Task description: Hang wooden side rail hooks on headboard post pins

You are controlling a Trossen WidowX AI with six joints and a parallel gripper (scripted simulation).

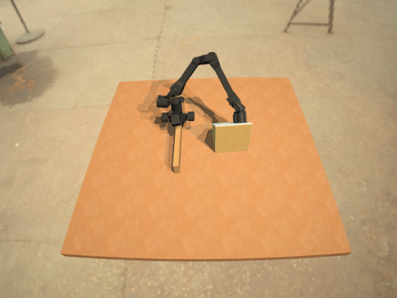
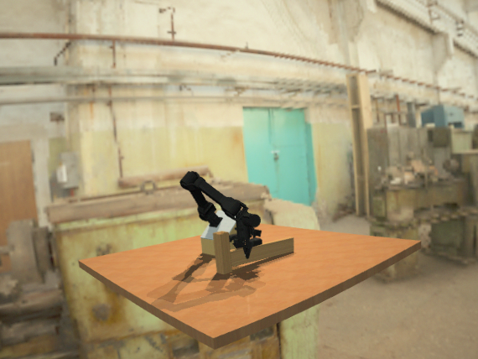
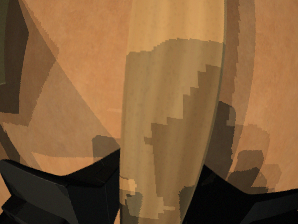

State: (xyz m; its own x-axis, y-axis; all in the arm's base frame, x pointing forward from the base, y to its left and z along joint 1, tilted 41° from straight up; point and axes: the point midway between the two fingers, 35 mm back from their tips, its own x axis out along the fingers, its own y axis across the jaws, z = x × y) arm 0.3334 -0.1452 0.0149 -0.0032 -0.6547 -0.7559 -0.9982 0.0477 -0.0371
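The headboard post is 120 mm to the right of my gripper tip, 40 mm above it and 10 mm behind it.
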